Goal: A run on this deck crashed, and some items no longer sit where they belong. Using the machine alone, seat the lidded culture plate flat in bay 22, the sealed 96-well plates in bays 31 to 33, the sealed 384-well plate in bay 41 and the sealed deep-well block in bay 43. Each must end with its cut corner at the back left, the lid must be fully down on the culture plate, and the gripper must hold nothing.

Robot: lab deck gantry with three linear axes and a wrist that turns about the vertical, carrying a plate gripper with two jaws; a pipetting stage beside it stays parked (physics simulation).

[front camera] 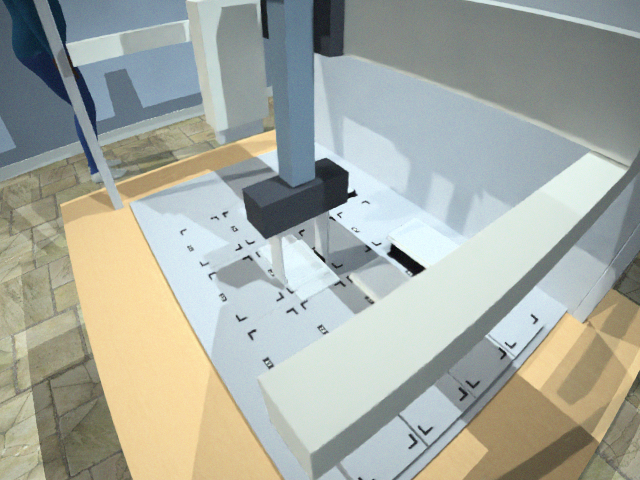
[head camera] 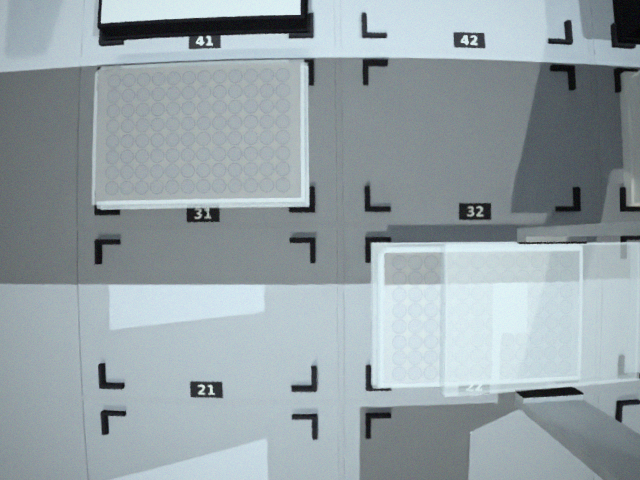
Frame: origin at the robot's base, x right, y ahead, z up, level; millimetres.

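Seen in the pictures: gripper, fingertip midpoint: (front camera: pixel 301 267) (head camera: pixel 546 316); robot's base, link origin: (front camera: pixel 181 232).
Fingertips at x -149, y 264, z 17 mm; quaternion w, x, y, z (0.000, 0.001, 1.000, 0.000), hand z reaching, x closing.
Offsets run from my fingertips to a thing's middle. "spot": to the spot under its first point.
The culture plate {dx -1, dy -36, dz -10 mm} (head camera: pixel 413 320) sits in bay 22. Its clear lid {dx +0, dy +1, dz -3 mm} (head camera: pixel 610 310) (front camera: pixel 320 283) is shifted right towards bay 23, overlapping the plate, its left end looking higher. My gripper (head camera: pixel 551 316) (front camera: pixel 301 272) is down with its jaws against the lid's front and back edges and looks shut on it. A sealed 96-well plate {dx -108, dy -200, dz -10 mm} (head camera: pixel 196 134) is in bay 31. A white-topped plate with a black base {spot: dx -180, dy -198, dz -3 mm} (head camera: pixel 201 10) is in bay 41. Another plate {dx -108, dy +128, dz -10 mm} (head camera: pixel 631 149) (front camera: pixel 379 279) shows at bay 33. A white-topped, dark-bodied item {dx -210, dy +120, dz +32 mm} (front camera: pixel 429 240) is at bay 43. Cut corners are unclear.
The pale crossbeam (front camera: pixel 423 330) hides part of the deck in the front view. The rear panel (front camera: pixel 392 118) rises behind the deck. The gripper body (front camera: pixel 297 201) hides the deck behind it. Bays 21, 32 and 42 show bare corner brackets in the head view.
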